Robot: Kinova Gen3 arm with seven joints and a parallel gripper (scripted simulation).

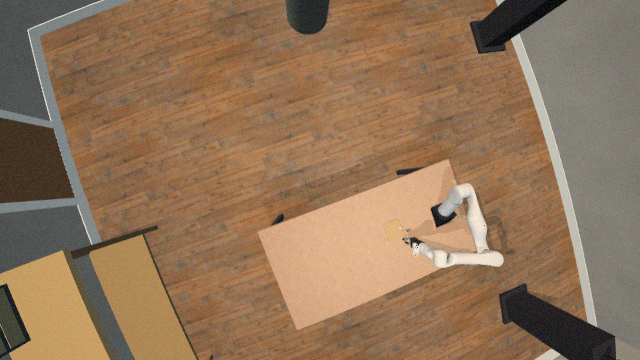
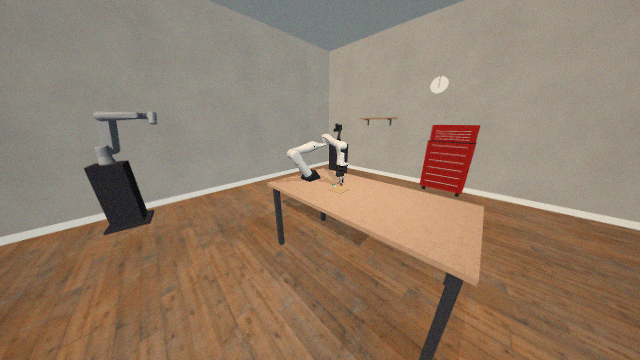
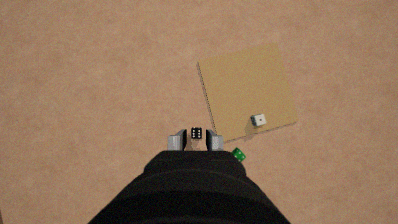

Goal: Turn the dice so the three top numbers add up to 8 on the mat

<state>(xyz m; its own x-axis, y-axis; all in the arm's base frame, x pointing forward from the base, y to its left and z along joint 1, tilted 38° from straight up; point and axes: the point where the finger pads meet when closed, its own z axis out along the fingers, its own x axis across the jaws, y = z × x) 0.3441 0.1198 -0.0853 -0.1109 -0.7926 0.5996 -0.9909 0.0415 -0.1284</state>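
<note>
My gripper is now 30 mm above the black die. Round my hand: green die: 40 mm behind, 60 mm to the right, 30 mm below; tan mat: 60 mm ahead, 90 mm to the right, 40 mm below; white die: 10 mm ahead, 100 mm to the right, 30 mm below.
</note>
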